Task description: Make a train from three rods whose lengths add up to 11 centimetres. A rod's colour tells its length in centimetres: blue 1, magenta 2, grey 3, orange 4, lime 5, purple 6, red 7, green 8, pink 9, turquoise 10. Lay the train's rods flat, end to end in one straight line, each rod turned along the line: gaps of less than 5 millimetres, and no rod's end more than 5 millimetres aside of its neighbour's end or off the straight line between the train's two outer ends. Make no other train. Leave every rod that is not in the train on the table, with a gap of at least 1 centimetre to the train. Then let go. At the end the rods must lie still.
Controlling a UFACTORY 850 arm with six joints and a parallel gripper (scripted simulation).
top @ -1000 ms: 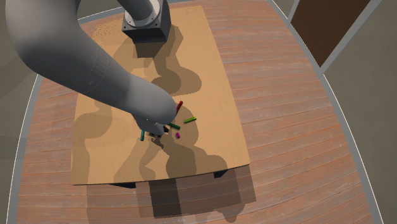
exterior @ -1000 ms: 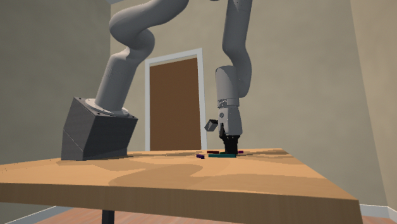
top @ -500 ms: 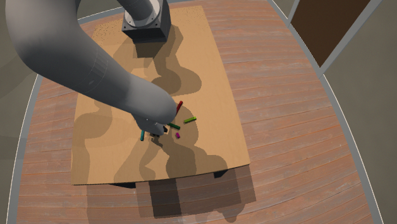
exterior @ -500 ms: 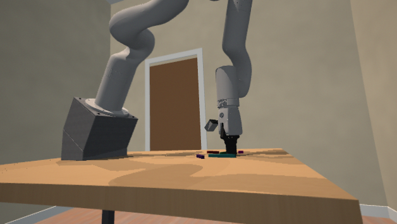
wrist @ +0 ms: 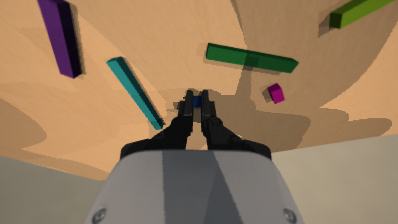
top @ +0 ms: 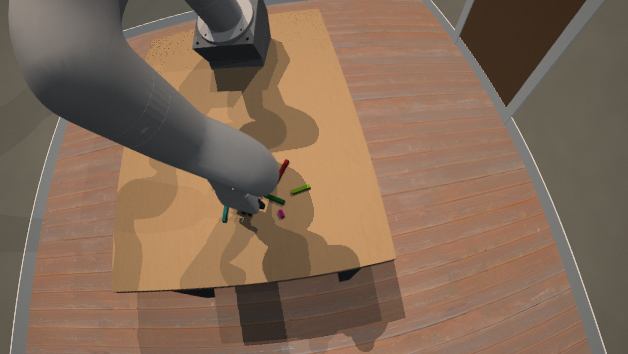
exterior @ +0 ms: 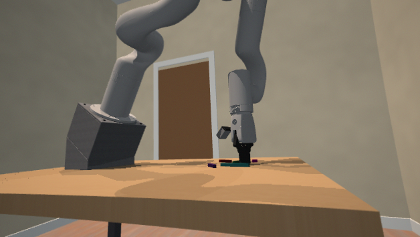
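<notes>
The turquoise rod is 6 cm to the right of my hand, 2 cm below it and 2 cm behind it. Round my hand: small blue rod: 2 cm below; then green rod: 6 cm to the left, 4 cm behind, 2 cm below; then magenta rod: 9 cm to the left, 2 cm below, 1 cm ahead.
</notes>
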